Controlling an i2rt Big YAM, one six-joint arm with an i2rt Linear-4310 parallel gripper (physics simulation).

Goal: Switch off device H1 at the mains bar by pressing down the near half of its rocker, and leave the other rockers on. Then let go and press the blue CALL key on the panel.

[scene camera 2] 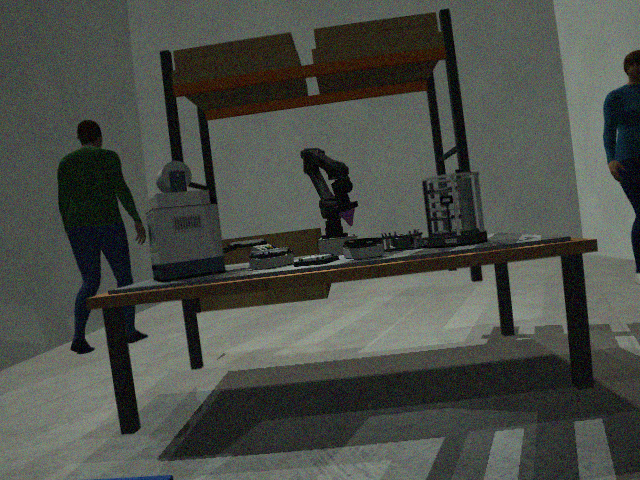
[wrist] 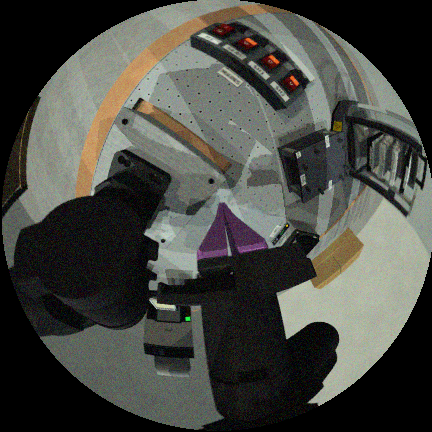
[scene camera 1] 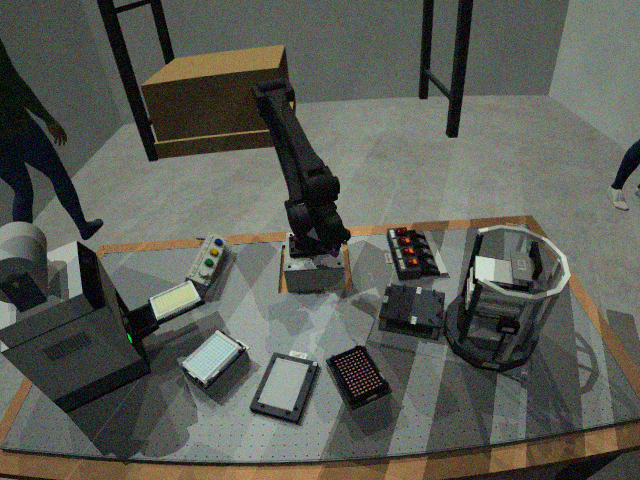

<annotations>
same spot on round caged device: (scene camera 2: 453,204) = (wrist: 387,185)
</annotations>
